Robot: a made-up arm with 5 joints. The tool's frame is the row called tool.
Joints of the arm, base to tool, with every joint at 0 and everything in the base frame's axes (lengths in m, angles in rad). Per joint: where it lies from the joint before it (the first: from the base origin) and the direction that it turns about. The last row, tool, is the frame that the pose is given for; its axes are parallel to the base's.
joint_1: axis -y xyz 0 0 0.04
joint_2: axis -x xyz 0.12 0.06 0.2
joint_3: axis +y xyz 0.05 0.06 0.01
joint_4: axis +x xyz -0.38 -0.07 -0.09
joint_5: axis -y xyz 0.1 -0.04 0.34
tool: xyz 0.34 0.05 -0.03
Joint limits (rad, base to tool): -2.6..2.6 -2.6..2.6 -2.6..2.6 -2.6..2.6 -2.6..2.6
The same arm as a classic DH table. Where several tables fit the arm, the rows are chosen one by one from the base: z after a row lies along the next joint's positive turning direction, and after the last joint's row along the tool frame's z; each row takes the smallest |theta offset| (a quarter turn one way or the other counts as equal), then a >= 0, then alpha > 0; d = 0 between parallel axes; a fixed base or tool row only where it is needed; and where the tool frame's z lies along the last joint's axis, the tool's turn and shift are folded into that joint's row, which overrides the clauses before.
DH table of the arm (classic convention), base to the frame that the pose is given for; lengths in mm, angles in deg. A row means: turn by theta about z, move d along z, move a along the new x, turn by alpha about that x. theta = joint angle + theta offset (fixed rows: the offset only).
base (fixed): a 0, alpha 90, d 40, theta_offset 0
joint_1: a 200, alpha -90, d -60, theta_offset 90
joint_2: a 10, alpha -90, d -170, theta_offset 0
joint_3: a -90, alpha -90, d -10, theta_offset 0
joint_4: a 340, alpha -90, d -280, theta_offset 0
joint_5: a 340, alpha -90, d -10, theta_offset -90
tool (fixed): a 0, alpha 0, d -30, theta_offset 0
Joint limits (deg, base to tool): -148.97..148.97 -148.97..148.97 -148.97..148.97 -148.97..148.97 -148.97..148.97

